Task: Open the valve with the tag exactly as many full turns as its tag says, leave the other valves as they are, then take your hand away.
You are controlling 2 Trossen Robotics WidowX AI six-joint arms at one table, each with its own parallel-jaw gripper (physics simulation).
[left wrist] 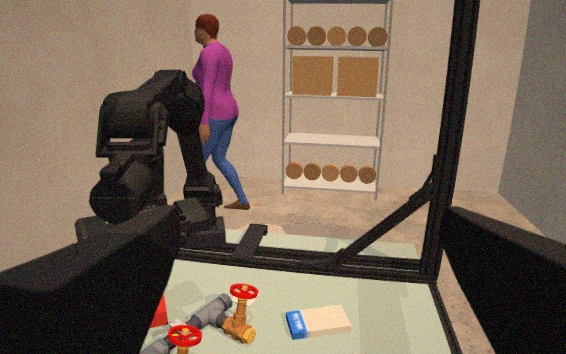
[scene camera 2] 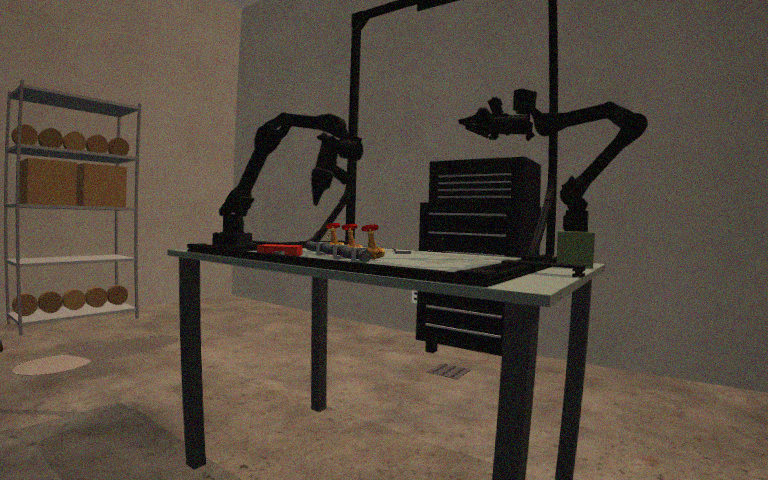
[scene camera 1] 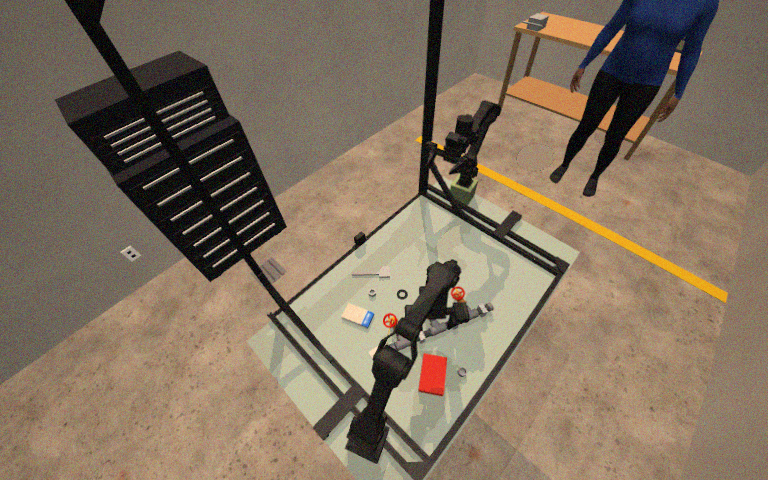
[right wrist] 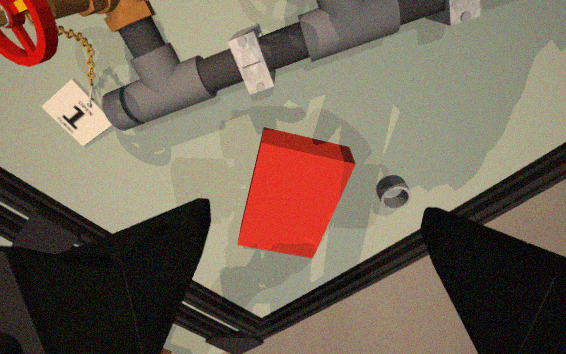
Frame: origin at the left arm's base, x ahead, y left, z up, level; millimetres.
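Seen in the pictures: left gripper, fingertip midpoint: [left wrist: 312, 220] [scene camera 2: 462, 124] [scene camera 1: 437, 169]; right gripper, fingertip midpoint: [scene camera 2: 315, 204] [scene camera 1: 434, 329] [right wrist: 316, 214]; left arm's base, link origin: [scene camera 2: 576, 231] [scene camera 1: 464, 182]; right arm's base, link origin: [scene camera 2: 232, 233] [scene camera 1: 367, 437].
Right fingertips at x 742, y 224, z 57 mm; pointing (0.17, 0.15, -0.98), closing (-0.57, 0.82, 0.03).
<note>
Offsets run from my right fingertips to a thing's top centre. "pt": to the spot under its first point.
A grey pipe [scene camera 2: 345, 252] [left wrist: 207, 312] [right wrist: 225, 72] carries three brass valves with red handwheels. The tagged end valve {pt 34 mm ahead, 152 mm right, 57 mm down} [scene camera 1: 389, 320] [scene camera 2: 333, 225] [left wrist: 243, 291] [right wrist: 49, 30] has a white tag {pt 128 mm ahead, 143 mm right, 153 mm down} [right wrist: 77, 112] on a chain, reading "OPEN 1 TURNS". The middle valve {80 mm back, 76 mm right, 55 mm down} [scene camera 2: 349, 226] [left wrist: 185, 335] and the other end valve {pt 184 mm back, 0 mm left, 57 mm down} [scene camera 1: 457, 293] [scene camera 2: 369, 228] show no tag. My right gripper [scene camera 2: 316, 202] [right wrist: 316, 214] is open and empty, pointing down above the table; the arm hides the middle valve in scene camera 1. My left gripper [scene camera 2: 461, 121] [left wrist: 312, 220] is open and empty, high and away from the valves.
A red box {88 mm ahead, 56 mm left, 127 mm down} [scene camera 1: 433, 374] [scene camera 2: 279, 249] [right wrist: 295, 200] and a small grey ring fitting {27 mm ahead, 135 mm left, 138 mm down} [scene camera 1: 462, 376] lie near the pipe. A blue-and-cream block {52 mm ahead, 286 mm right, 142 mm down} [scene camera 1: 357, 315] [left wrist: 320, 321], a flat tool {134 mm back, 357 mm right, 146 mm down} [scene camera 1: 370, 275] and a black ring {118 mm back, 193 mm right, 155 mm down} [scene camera 1: 397, 294] lie beyond it. Black frame posts [scene camera 1: 431, 84] [scene camera 2: 353, 113] rise at the table edge.
</note>
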